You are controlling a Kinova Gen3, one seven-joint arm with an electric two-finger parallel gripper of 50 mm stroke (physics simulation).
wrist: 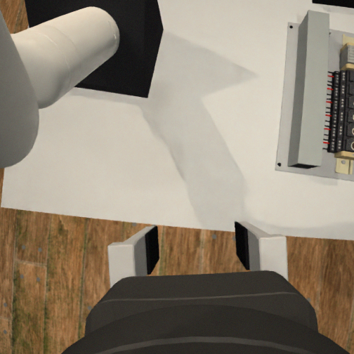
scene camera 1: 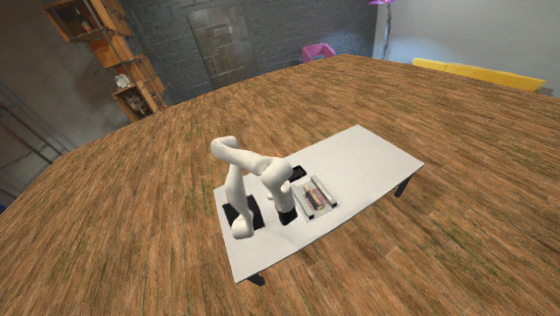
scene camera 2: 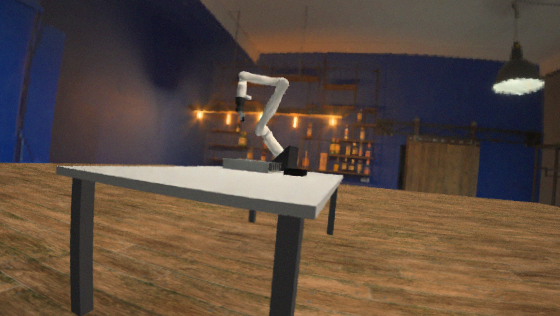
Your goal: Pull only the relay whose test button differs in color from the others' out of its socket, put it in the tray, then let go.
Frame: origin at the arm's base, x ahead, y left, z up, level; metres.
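Where they show: gripper, fingertip midpoint: (scene camera 1: 287,220) (scene camera 2: 241,121); arm's base, link origin: (scene camera 2: 281,156).
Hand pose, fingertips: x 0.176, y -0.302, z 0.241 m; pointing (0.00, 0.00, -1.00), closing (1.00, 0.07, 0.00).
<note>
Each offset is from my fingertips to the centre of the thing. Level surfaces: height alone.
A row of relays {dx +0.301, dy +0.176, dz -0.304 m} (scene camera 1: 315,198) (wrist: 344,112) sits in sockets on a grey panel (wrist: 283,145). The wrist view cuts the row off at its right edge, and the colors of the test buttons cannot be told apart. The black tray {dx +0.336, dy +0.496, dz -0.334 m} (scene camera 1: 298,173) (scene camera 2: 295,173) lies on the table beside the panel; a dark edge at the top right of the wrist view may be part of it. My gripper (scene camera 1: 287,218) (scene camera 2: 242,119) (wrist: 196,240) is open and empty, high above the table, off to the side of the panel and over the table's front edge in the wrist view.
Grey cable ducts {dx +0.398, dy +0.205, dz -0.319 m} (scene camera 1: 324,191) (wrist: 308,90) stand up along the panel beside the relays. The arm's black base plate (scene camera 1: 255,212) (wrist: 135,60) is on the white table {dz -0.352 m} (scene camera 1: 365,160) (scene camera 2: 165,180) (wrist: 100,165). The arm's own link shows at the left of the wrist view.
</note>
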